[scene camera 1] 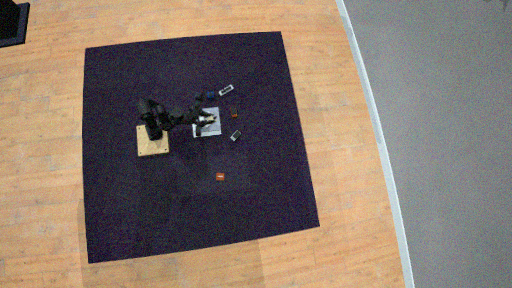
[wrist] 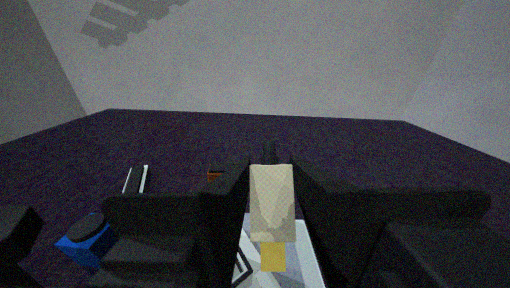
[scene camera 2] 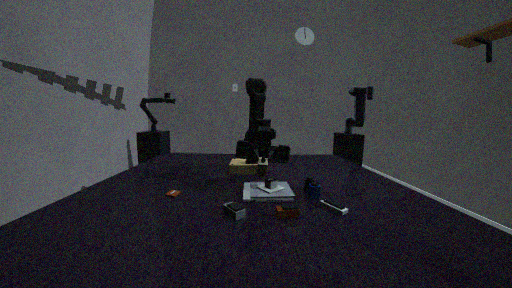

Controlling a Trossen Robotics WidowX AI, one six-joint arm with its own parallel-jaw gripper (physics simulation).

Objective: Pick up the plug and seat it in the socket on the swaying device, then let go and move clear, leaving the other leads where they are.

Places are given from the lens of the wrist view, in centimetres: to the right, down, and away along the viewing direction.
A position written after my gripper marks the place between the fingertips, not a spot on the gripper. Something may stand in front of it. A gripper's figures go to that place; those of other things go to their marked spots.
my gripper (wrist: 269, 161): 1, 1, 11
plug (wrist: 271, 188): 1, 3, 10
blue block (wrist: 87, 241): -16, 9, 14
device (wrist: 248, 260): -1, 12, 14
The marked spots on the plug and the blue block are 19 cm apart.
